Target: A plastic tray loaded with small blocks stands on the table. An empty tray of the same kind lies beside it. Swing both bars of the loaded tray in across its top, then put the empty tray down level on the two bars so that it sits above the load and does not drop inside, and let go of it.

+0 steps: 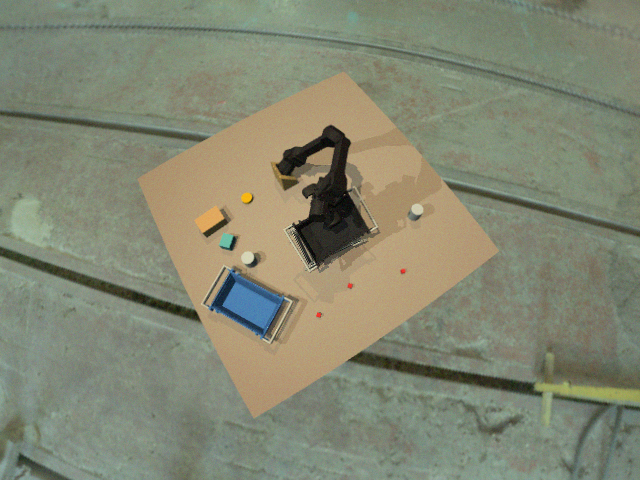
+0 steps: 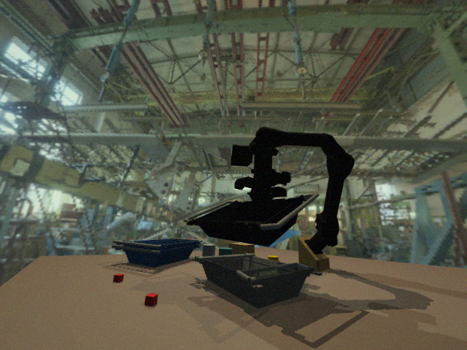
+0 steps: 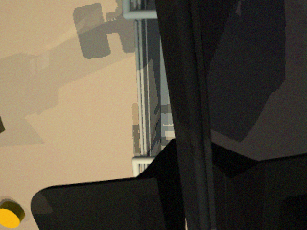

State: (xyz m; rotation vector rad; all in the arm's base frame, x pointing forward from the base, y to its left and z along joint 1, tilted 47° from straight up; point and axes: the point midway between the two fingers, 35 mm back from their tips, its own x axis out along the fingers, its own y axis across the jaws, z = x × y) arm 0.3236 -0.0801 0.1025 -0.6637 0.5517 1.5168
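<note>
The black tray lies 7 cm ahead of my gripper tip and 1 cm to the left of it. Round my gripper tip: teal cube 39 cm to the right, 16 cm below, 16 cm behind; then orange box 42 cm to the right, 29 cm behind, 15 cm below; then yellow disc 32 cm behind, 23 cm to the right, 17 cm below.
</note>
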